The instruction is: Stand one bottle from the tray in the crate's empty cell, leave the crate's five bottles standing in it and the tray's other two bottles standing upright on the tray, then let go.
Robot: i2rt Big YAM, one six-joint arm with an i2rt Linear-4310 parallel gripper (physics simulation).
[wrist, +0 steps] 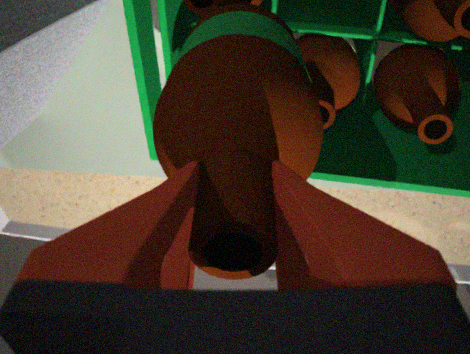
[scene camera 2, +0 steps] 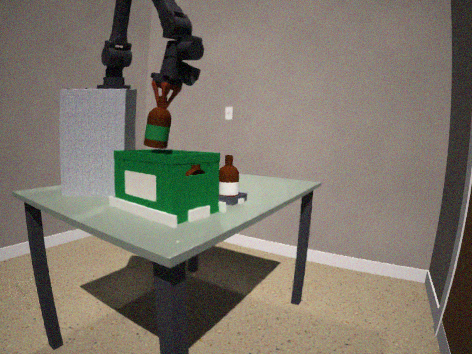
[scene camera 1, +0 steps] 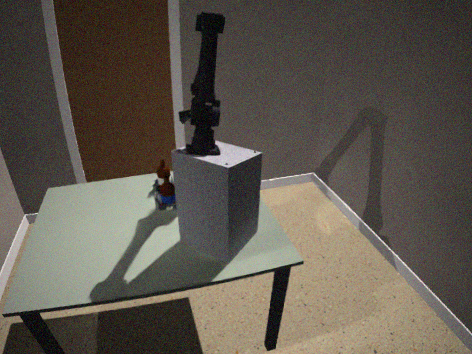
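Where they show: gripper, fingertip midpoint: (wrist: 235, 176) (scene camera 2: 161, 107); arm's base, origin of the base link: (scene camera 2: 113, 88) (scene camera 1: 202, 151).
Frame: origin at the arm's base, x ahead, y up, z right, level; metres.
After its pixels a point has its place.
Observation:
My gripper (scene camera 2: 164, 102) @[x 0.380, y -0.110, z 0.045 m] (wrist: 235, 176) @[x 0.380, y -0.110, z 0.045 m] is shut on the neck of the green-banded brown bottle (scene camera 2: 158, 127) @[x 0.400, y -0.172, z 0.071 m] (wrist: 220, 105) @[x 0.374, y -0.118, z 0.022 m]. The bottle hangs slightly tilted, its base just above the rim of the green crate (scene camera 2: 167, 187) @[x 0.536, y -0.324, z 0.150 m] (wrist: 142, 90) @[x 0.282, y -0.243, z 0.085 m]. In the wrist view brown bottles (wrist: 417, 90) @[x 0.494, y -0.291, z 0.085 m] (wrist: 332, 70) @[x 0.424, y -0.295, z 0.078 m] stand in crate cells; the held bottle hides part of the crate. A white-banded bottle (scene camera 2: 229, 177) @[x 0.505, y -0.330, z -0.147 m] stands upright on the dark tray (scene camera 2: 242, 197) @[x 0.526, y -0.403, z -0.199 m]. A blue-banded bottle (scene camera 1: 167, 192) @[x 0.259, y -0.323, z -0.156 m] stands upright on the tray in scene camera 1, partly behind the pedestal.
The grey pedestal (scene camera 1: 205, 200) @[x -0.103, y -0.148, z -0.008 m] (scene camera 2: 92, 145) @[x 0.095, y -0.232, z 0.138 m] carries the arm and stands on the table beside the crate. White strips (scene camera 2: 142, 211) @[x 0.443, y -0.401, z 0.162 m] (scene camera 2: 199, 213) @[x 0.562, y -0.402, z 0.061 m] lie along the crate's base. The pale green table (scene camera 1: 90, 230) @[x 0.139, y -0.418, z -0.542 m] (scene camera 2: 280, 186) @[x 0.478, y -0.418, z -0.597 m] has its near edge close to the crate in scene camera 2.

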